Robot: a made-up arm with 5 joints.
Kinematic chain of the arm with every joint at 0, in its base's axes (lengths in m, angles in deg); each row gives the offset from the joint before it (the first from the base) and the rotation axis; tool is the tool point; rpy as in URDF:
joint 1: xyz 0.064 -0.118 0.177 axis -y
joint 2: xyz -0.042 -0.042 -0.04 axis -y
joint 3: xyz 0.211 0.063 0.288 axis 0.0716 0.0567 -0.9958
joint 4: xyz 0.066 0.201 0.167 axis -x
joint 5: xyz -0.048 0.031 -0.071 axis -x
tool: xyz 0.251 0.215 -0.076 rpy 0 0 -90
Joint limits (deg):
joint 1: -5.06..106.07
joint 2: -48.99..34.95
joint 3: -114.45..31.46
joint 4: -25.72..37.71
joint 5: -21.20..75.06
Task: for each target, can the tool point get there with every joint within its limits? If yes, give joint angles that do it. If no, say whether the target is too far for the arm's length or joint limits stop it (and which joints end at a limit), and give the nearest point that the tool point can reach.
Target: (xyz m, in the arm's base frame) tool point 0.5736 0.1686 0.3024
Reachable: yes | joints 19.04 -18.90 11.30 1.75 44.78
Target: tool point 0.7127 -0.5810 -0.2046
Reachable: no: joint limits stop it (at a limit: joint 2, joint 3, joint 4, joint 5) | nearest point 0.4766 -0.2085 -0.0657 | short by 0.462 m
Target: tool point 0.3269 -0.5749 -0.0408
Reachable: no: joint limits stop it (at a limit: joint 1, joint 2, joint 3, joint 4, joint 5) | nearest point 0.4481 -0.2085 -0.1087 | short by 0.392 m
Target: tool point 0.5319 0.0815 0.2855
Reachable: yes | joints 6.81 -6.62 7.72 9.78 61.87
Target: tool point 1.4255 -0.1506 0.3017
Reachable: no: too far | nearest point 0.8849 0.1476 0.2522 | short by 0.619 m
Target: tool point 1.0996 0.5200 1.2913
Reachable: no: too far | nearest point 0.6168 0.1744 0.7718 | short by 0.789 m
